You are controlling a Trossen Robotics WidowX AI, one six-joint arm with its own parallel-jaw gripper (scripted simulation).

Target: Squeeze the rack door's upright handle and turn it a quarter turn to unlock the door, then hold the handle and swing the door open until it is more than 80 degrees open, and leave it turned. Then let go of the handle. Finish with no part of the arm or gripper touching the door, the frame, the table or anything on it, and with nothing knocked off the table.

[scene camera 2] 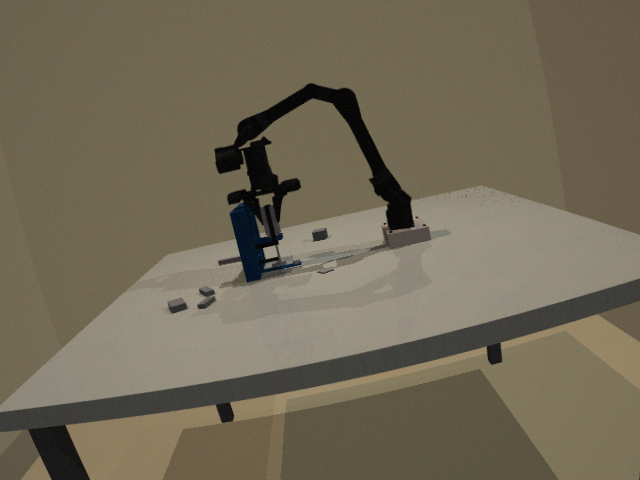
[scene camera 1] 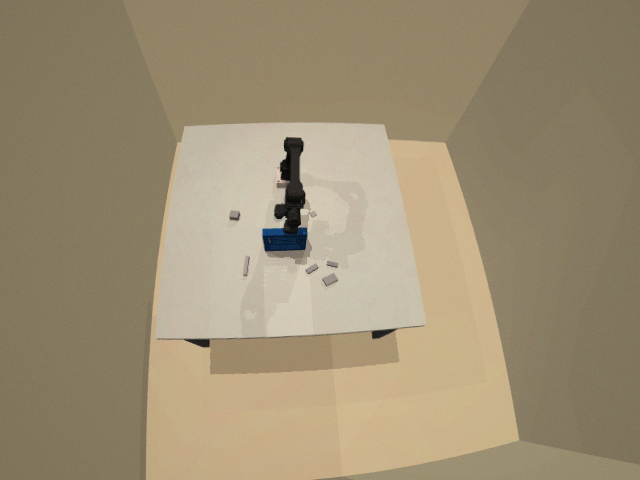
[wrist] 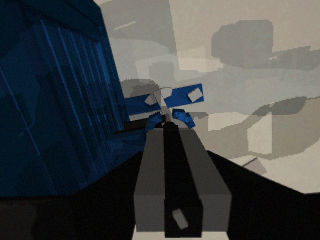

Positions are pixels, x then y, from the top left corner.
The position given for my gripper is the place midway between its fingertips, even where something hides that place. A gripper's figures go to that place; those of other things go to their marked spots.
Labels:
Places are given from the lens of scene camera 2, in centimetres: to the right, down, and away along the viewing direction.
my gripper (scene camera 2: pixel 271 223): -13, -4, 136
blue rack door (scene camera 2: pixel 258 243): -16, 1, 136

